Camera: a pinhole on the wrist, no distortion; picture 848 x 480 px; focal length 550.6 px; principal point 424.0 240.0 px. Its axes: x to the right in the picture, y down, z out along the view. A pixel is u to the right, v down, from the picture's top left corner.
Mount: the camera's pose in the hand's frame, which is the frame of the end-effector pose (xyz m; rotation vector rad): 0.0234 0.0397 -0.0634 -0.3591 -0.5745 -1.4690
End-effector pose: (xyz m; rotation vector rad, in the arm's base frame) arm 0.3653 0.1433 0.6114 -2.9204 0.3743 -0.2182
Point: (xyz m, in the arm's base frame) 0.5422 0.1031 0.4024
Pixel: outside the picture
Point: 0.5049 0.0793 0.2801
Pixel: 711 459
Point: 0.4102 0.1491 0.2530
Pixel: 769 279
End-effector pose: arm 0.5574 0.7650 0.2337 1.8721 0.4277 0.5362
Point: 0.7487 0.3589 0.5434
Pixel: 314 291
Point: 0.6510 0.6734 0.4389
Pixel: 189 430
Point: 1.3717 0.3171 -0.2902
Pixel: outside the picture
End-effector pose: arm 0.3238 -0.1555 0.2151 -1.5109 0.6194 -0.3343
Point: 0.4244 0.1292 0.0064
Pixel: 521 224
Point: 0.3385 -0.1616 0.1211
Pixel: 420 372
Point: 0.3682 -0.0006 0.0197
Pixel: 426 235
